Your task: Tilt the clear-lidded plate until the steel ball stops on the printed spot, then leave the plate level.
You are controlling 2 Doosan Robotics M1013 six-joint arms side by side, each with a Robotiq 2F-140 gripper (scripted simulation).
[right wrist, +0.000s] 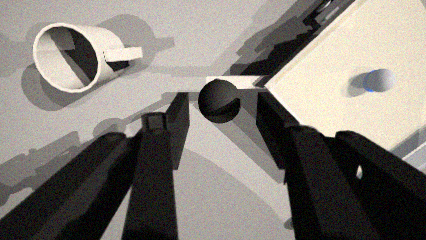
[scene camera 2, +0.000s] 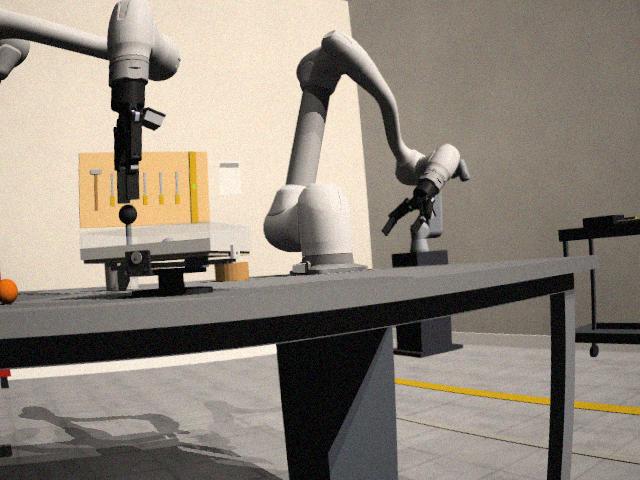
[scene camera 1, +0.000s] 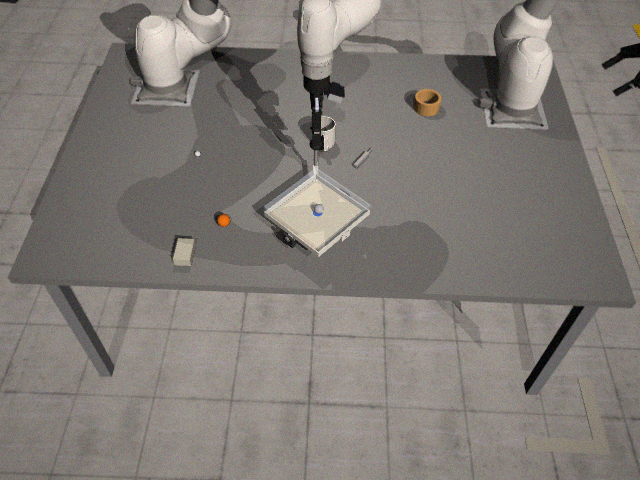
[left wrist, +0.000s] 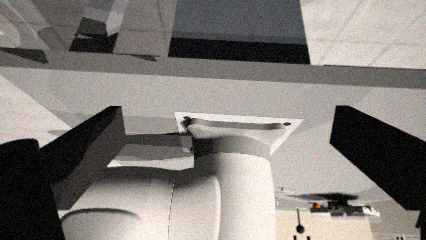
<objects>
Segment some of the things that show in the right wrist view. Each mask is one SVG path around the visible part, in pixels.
My right gripper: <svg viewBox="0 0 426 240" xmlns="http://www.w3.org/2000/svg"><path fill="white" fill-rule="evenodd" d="M258 92L256 126L278 169L285 170L283 185L287 183L295 240L426 240L426 174L355 131L341 130L335 133L335 137L329 137L313 126L300 124L269 92ZM359 166L362 170L361 179L357 177ZM188 92L178 92L166 112L150 112L142 115L142 128L134 137L127 138L126 134L122 132L109 132L98 137L0 219L0 240L100 240L130 188L131 193L121 240L179 240L173 170L178 170L190 126Z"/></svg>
A white mug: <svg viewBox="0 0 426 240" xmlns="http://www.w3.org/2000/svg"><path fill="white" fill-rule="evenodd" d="M33 44L33 58L42 77L52 86L70 93L83 92L120 76L125 68L126 60L143 57L141 47L125 48L120 39L110 30L97 26L53 23L41 29L36 35Z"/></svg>
</objects>
